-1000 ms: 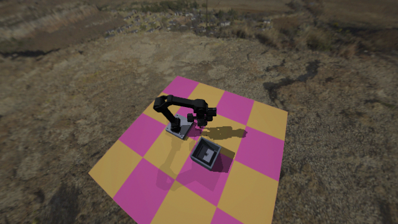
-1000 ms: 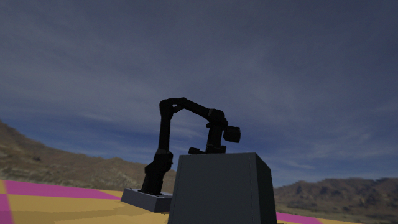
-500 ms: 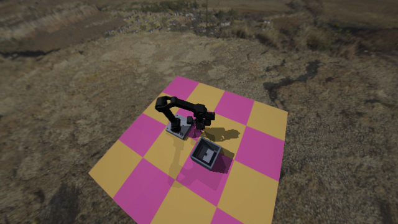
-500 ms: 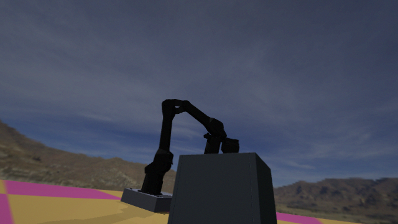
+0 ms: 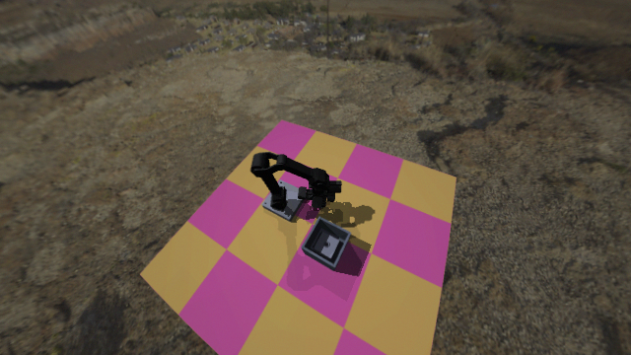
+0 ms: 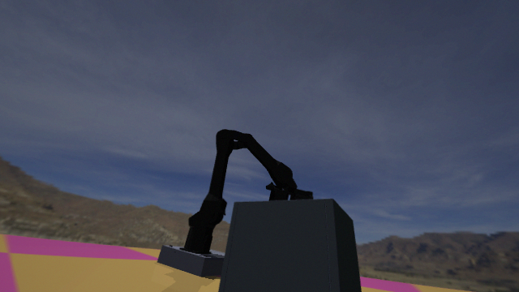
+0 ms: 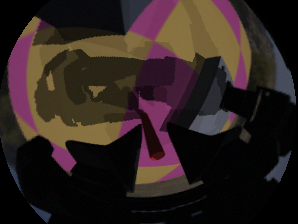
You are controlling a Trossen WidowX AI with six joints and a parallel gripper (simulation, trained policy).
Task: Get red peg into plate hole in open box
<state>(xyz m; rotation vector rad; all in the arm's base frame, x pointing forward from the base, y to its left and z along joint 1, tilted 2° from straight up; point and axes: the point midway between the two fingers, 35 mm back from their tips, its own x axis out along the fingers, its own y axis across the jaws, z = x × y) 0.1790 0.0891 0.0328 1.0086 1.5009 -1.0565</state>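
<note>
The plate lies 13 cm ahead of my gripper tip, 21 cm to the right of it and 1 cm above it. Also, from my gripper tip: red peg 1 cm ahead, 1 cm above.
</note>
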